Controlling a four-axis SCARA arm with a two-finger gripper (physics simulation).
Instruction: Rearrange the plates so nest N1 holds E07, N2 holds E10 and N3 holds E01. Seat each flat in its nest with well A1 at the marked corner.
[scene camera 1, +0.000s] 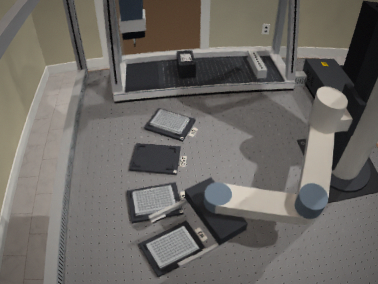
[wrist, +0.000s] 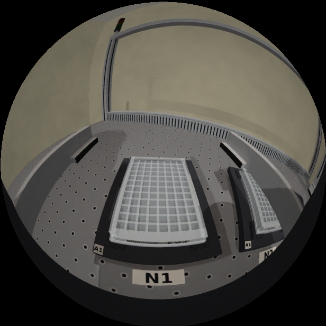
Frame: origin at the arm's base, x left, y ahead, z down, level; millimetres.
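Seen in the pictures: gripper, fingertip midpoint: (scene camera 1: 163, 241); arm's base, origin of the base link: (scene camera 1: 341, 167).
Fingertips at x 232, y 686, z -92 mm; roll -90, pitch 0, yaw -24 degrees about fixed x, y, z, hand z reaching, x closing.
Pixels of each thing's middle, then the offset from my fingertips to it. "*": a spot on its surface instead.
- nest N1, body centre: (scene camera 1: 172, 248) dx -9, dy -21, dz +71 mm
- pale gridded plate, body centre: (scene camera 1: 172, 246) dx -9, dy -21, dz +60 mm
- nest N2, surface spot: (scene camera 1: 131, 205) * dx -168, dy +93, dz +68 mm
- third plate, body centre: (scene camera 1: 169, 121) dx -520, dy -60, dz +60 mm
- nest N3, surface spot: (scene camera 1: 164, 129) * dx -485, dy -37, dz +65 mm
- dark OUT nest, body centre: (scene camera 1: 155, 157) dx -356, dy +5, dz +70 mm
- black box, surface spot: (scene camera 1: 186, 67) * dx -748, dy -151, dz -27 mm
- white strip, surface spot: (scene camera 1: 257, 65) * dx -756, dy -468, dz -14 mm
- dark case, surface spot: (scene camera 1: 327, 77) * dx -628, dy -767, dz -36 mm
My gripper (scene camera 1: 165, 241) (wrist: 159, 131) is open and empty, its two fingers spread to either side of nest N1 (scene camera 1: 150, 257) (wrist: 160, 253), above it. A pale gridded plate (scene camera 1: 172, 246) (wrist: 157, 200) lies in N1; its label is too small to read. Another plate (scene camera 1: 154, 199) (wrist: 262, 207) lies in nest N2 (scene camera 1: 131, 205) (wrist: 245, 220), partly behind a finger; its label is unreadable. A third plate (scene camera 1: 172, 121) lies in nest N3 (scene camera 1: 163, 130). I cannot tell the plates' well A1 corners.
The dark OUT nest (scene camera 1: 155, 158) between N2 and N3 is empty. A framed deck (scene camera 1: 200, 92) at the back carries a black box (scene camera 1: 186, 67) and a white strip (scene camera 1: 257, 65). A dark case (scene camera 1: 327, 77) stands at the right, near the arm's column.
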